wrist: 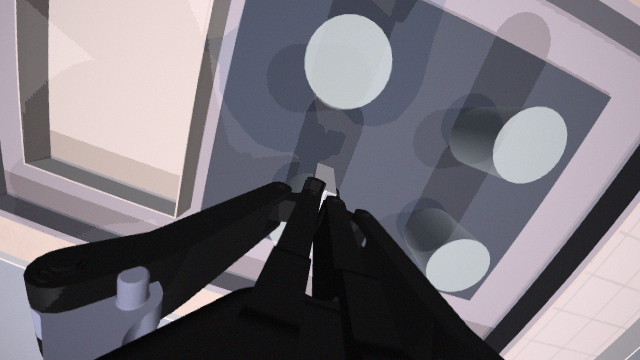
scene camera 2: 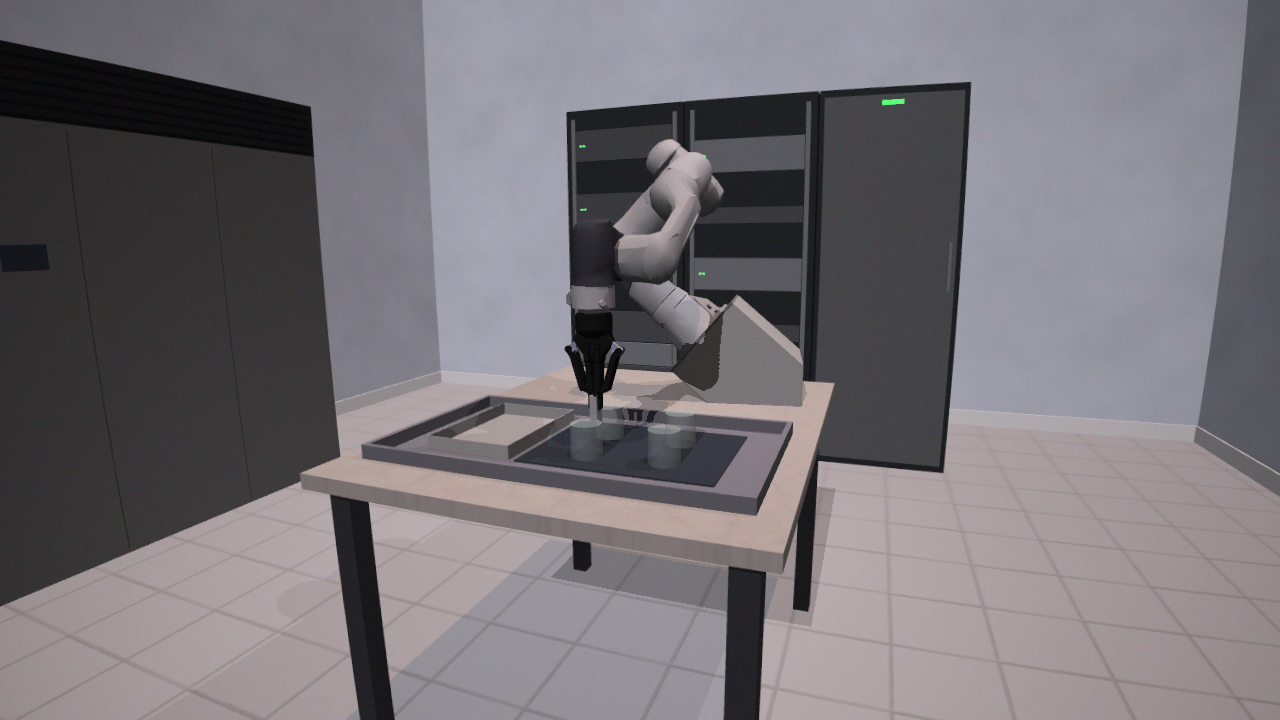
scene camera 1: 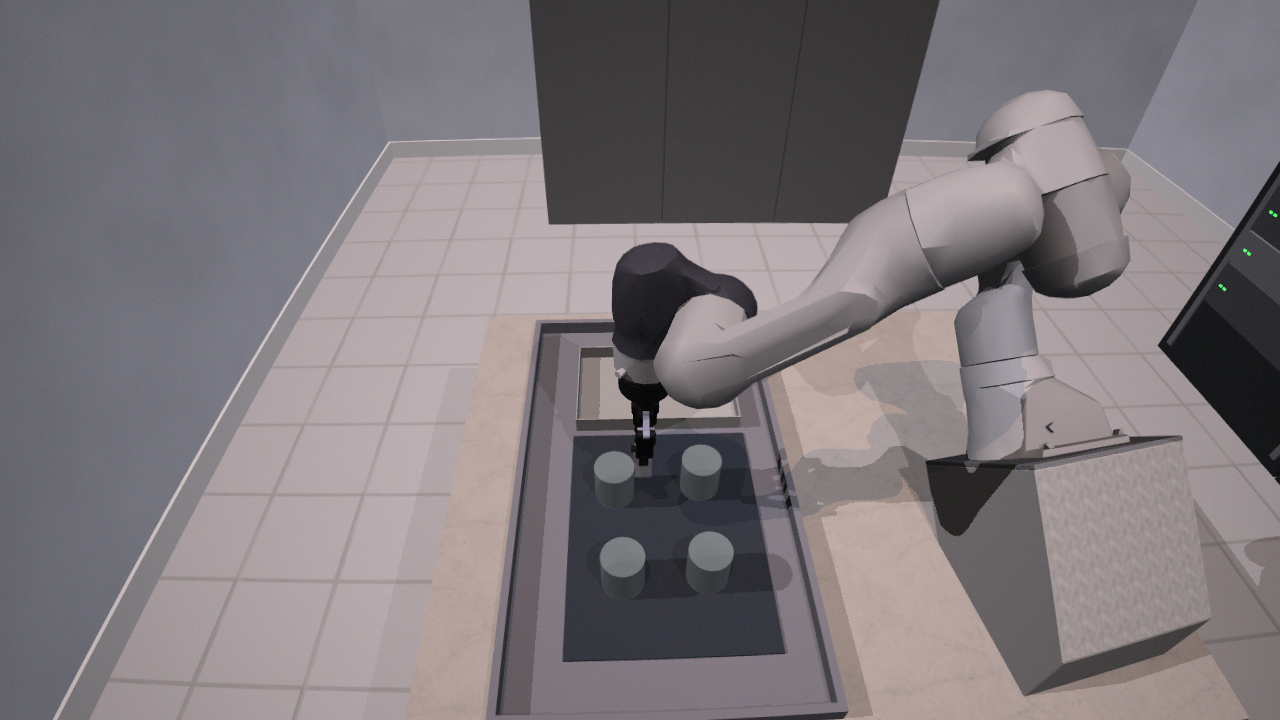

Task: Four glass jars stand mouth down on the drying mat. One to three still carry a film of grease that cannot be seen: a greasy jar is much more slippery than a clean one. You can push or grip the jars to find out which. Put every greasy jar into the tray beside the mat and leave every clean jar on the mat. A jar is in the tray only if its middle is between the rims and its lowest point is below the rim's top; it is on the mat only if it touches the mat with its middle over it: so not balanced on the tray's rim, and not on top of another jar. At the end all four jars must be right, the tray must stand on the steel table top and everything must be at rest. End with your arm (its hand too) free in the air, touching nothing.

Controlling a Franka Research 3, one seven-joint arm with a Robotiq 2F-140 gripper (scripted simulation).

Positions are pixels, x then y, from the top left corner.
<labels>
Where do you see a dark drying mat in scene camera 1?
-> At 668,619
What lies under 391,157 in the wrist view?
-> A dark drying mat.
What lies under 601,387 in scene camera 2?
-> My gripper.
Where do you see a jar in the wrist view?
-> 348,61
</labels>
